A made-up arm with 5 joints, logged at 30 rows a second.
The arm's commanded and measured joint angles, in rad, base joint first. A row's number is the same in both.
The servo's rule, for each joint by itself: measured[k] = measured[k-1] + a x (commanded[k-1-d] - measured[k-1]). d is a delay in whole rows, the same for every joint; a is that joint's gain. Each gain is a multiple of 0.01, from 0.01 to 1. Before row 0 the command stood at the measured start. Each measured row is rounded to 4 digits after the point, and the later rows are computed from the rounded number. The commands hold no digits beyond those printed.
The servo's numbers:
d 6
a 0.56 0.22 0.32 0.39 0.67
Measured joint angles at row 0: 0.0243, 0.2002, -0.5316, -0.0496, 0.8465
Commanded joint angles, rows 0 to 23: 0.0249, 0.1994, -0.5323, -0.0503, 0.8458; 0.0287, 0.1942, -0.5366, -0.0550, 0.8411; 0.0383, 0.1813, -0.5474, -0.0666, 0.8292; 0.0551, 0.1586, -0.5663, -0.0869, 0.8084; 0.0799, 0.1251, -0.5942, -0.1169, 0.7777; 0.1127, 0.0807, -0.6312, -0.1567, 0.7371; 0.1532, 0.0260, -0.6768, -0.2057, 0.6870; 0.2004, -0.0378, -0.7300, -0.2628, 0.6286; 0.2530, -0.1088, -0.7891, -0.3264, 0.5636; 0.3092, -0.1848, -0.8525, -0.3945, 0.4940; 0.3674, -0.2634, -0.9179, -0.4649, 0.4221; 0.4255, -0.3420, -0.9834, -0.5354, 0.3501; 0.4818, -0.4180, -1.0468, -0.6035, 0.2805; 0.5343, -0.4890, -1.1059, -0.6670, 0.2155; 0.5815, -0.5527, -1.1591, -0.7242, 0.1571; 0.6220, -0.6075, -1.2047, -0.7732, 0.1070; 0.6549, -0.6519, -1.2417, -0.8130, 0.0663; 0.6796, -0.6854, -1.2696, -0.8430, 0.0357; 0.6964, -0.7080, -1.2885, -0.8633, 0.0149; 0.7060, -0.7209, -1.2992, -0.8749, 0.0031; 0.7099, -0.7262, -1.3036, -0.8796, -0.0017; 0.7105, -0.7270, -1.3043, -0.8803, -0.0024; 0.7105, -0.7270, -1.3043, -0.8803, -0.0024; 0.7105, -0.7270, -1.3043, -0.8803, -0.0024
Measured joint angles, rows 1 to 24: 0.0243, 0.2002, -0.5316, -0.0496, 0.8465; 0.0243, 0.2002, -0.5316, -0.0496, 0.8465; 0.0243, 0.2002, -0.5316, -0.0496, 0.8465; 0.0243, 0.2002, -0.5316, -0.0496, 0.8465; 0.0243, 0.2002, -0.5316, -0.0496, 0.8465; 0.0243, 0.2002, -0.5316, -0.0496, 0.8465; 0.0246, 0.2000, -0.5318, -0.0499, 0.8460; 0.0269, 0.1987, -0.5333, -0.0519, 0.8427; 0.0333, 0.1949, -0.5378, -0.0576, 0.8337; 0.0455, 0.1869, -0.5469, -0.0690, 0.8167; 0.0648, 0.1733, -0.5620, -0.0877, 0.7906; 0.0916, 0.1529, -0.5841, -0.1146, 0.7548; 0.1261, 0.1250, -0.6138, -0.1501, 0.7094; 0.1677, 0.0892, -0.6510, -0.1941, 0.6553; 0.2155, 0.0456, -0.6952, -0.2457, 0.5939; 0.2680, -0.0051, -0.7455, -0.3037, 0.5270; 0.3237, -0.0619, -0.8007, -0.3666, 0.4567; 0.3807, -0.1235, -0.8592, -0.4324, 0.3853; 0.4373, -0.1883, -0.9192, -0.4991, 0.3151; 0.4916, -0.2545, -0.9789, -0.5646, 0.2484; 0.5419, -0.3201, -1.0366, -0.6268, 0.1872; 0.5868, -0.3833, -1.0904, -0.6839, 0.1335; 0.6249, -0.4424, -1.1388, -0.7342, 0.0885; 0.6555, -0.4959, -1.1807, -0.7766, 0.0531
